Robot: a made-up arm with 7 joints.
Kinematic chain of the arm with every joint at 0, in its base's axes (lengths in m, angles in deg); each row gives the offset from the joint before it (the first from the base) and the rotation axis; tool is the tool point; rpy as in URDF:
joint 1: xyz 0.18 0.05 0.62 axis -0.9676 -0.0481 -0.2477
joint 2: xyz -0.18 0.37 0 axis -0.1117 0.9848 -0.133
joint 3: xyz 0 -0.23 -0.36 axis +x
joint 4: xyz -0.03 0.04 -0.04 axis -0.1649 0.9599 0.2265
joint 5: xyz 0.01 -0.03 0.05 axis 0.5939 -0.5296 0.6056
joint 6: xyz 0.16 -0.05 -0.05 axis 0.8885 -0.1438 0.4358
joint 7: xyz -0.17 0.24 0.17 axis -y
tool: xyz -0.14 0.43 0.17 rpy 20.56 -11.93 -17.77
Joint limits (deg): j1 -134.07..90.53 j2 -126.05..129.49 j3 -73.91..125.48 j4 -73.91..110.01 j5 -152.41..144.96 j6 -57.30..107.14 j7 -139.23..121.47
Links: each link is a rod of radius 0.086 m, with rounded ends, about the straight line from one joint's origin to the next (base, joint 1, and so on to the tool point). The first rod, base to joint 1, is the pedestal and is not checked.
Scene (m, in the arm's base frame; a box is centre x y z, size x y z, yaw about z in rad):
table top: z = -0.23
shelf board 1: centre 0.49 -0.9 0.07 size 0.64 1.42 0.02 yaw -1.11
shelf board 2: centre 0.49 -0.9 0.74 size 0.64 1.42 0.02 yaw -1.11
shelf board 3: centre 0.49 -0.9 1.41 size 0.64 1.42 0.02 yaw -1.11
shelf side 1: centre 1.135 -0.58 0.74 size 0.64 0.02 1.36 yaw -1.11
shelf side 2: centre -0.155 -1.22 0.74 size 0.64 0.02 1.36 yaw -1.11
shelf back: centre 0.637 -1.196 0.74 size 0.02 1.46 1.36 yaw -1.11
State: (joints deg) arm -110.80 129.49 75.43 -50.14 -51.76 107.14 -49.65
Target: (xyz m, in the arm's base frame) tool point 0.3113 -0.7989 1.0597
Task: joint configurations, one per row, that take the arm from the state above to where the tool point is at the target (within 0.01 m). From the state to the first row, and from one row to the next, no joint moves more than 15 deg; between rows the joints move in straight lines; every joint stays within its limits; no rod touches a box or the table.
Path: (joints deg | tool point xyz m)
1: -110.93 129.49 66.88 -48.29 -49.74 92.81 -42.22 | 0.5463 -0.6744 0.4141
2: -111.06 129.49 58.34 -46.45 -47.72 78.48 -34.80 | 0.5826 -0.4548 0.4794
3: -111.20 129.49 49.79 -44.60 -45.71 64.14 -27.37 | 0.5548 -0.2545 0.6076
4: -111.33 129.49 41.24 -42.76 -43.69 49.81 -19.94 | 0.4571 -0.1022 0.7766
5: -111.46 129.49 32.70 -40.91 -41.67 35.48 -12.52 | 0.2933 -0.0181 0.9547
6: -111.59 129.49 24.15 -39.06 -39.65 21.15 -5.09 | 0.0770 -0.0124 1.1070
7: -98.17 122.65 31.23 -43.69 -43.85 31.56 -14.43 | 0.2463 0.0548 0.9831
8: -84.75 115.80 38.30 -48.31 -48.05 41.98 -23.77 | 0.3618 -0.0241 0.8729
9: -71.32 108.96 45.38 -52.94 -52.24 52.40 -33.11 | 0.3851 -0.1900 0.8434
10: -57.90 102.12 52.46 -57.56 -56.44 62.81 -42.44 | 0.3036 -0.3544 0.9150
11: -44.47 95.27 59.53 -62.18 -60.64 73.23 -51.78 | 0.1314 -0.4365 1.0597
12: -55.78 105.06 63.89 -63.09 -57.91 81.60 -50.28 | 0.1688 -0.5703 1.0770
13: -67.09 114.85 68.26 -64.00 -55.17 89.97 -48.77 | 0.2306 -0.6934 1.0760
14: -78.39 124.63 72.62 -64.90 -52.44 98.34 -47.26 | 0.3113 -0.7989 1.0597

